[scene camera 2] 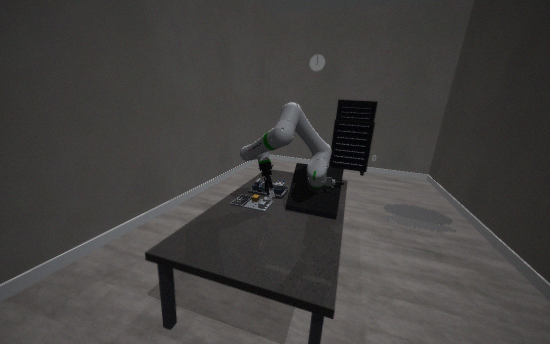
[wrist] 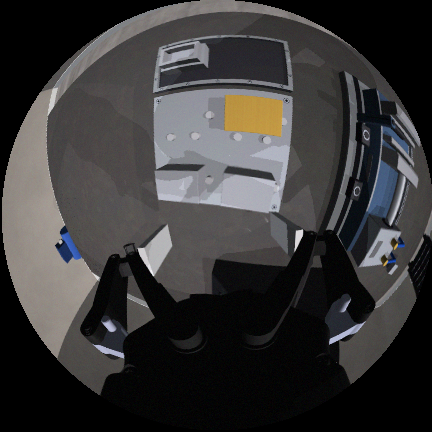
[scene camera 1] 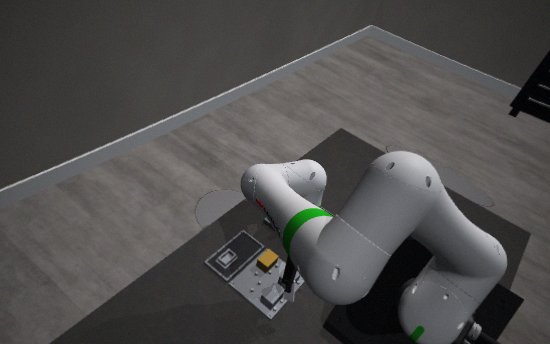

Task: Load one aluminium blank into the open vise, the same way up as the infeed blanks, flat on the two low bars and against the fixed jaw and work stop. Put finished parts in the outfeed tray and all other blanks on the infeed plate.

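Frame: origin at the arm's base, x ahead, y left, z up, level; millimetres.
Seen in the pictures: gripper, fingertip midpoint: point(scene camera 2: 271, 198) point(wrist: 219, 229) point(scene camera 1: 297, 286); arm's base, origin of the base link: point(scene camera 2: 317, 184).
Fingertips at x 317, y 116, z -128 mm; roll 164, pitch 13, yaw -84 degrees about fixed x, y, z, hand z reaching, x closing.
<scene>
Pixels of each thing's top centre, then the offset from my fingertips to it. Level surfaces: height alone.
- infeed plate, middle of its top: point(wrist: 216, 147) point(scene camera 1: 268, 281) point(scene camera 2: 258, 203) dx +91, dy +14, dz -52 mm
- left blank, middle of its top: point(wrist: 175, 186) point(scene camera 1: 273, 293) dx +47, dy +60, dz -17 mm
- right blank, middle of its top: point(wrist: 246, 193) point(scene camera 1: 290, 275) dx +43, dy -29, dz -17 mm
- yellow block, middle of its top: point(wrist: 253, 113) point(scene camera 1: 268, 257) point(scene camera 2: 255, 196) dx +135, dy -32, dz -17 mm
- pocketed grey part, middle of its top: point(wrist: 177, 52) point(scene camera 1: 227, 256) dx +236, dy +54, dz -20 mm
- vise, middle of its top: point(wrist: 407, 194) point(scene camera 2: 269, 181) dx +105, dy -263, dz +39 mm
- dark table, its level: dz -61 mm
My gripper point(scene camera 1: 290, 291) point(scene camera 2: 269, 193) point(wrist: 219, 229) is open and empty, with its fingers pointing down beside the infeed plate point(scene camera 1: 245, 287) point(wrist: 172, 117). In the wrist view two grey aluminium blanks stand side by side on the plate's near part: the left blank point(wrist: 177, 190) and the right blank point(wrist: 247, 192), both beyond the fingertips. In scene camera 1 the arm and fingers hide part of this area. A yellow block point(scene camera 1: 267, 260) point(scene camera 2: 255, 198) point(wrist: 253, 115) sits on the plate's far part. The outfeed tray point(wrist: 250, 60) holds a pocketed grey part point(scene camera 1: 226, 258) point(wrist: 182, 53). The vise point(wrist: 384, 167) is at the right, its seat unclear.
A black base plate point(scene camera 2: 312, 202) under the arm lies near the plates on the dark table point(scene camera 2: 240, 245). Small fittings with yellow and blue ends point(wrist: 388, 260) stick out at the vise's near end. A black slatted rack point(scene camera 2: 337, 142) stands behind the table.
</scene>
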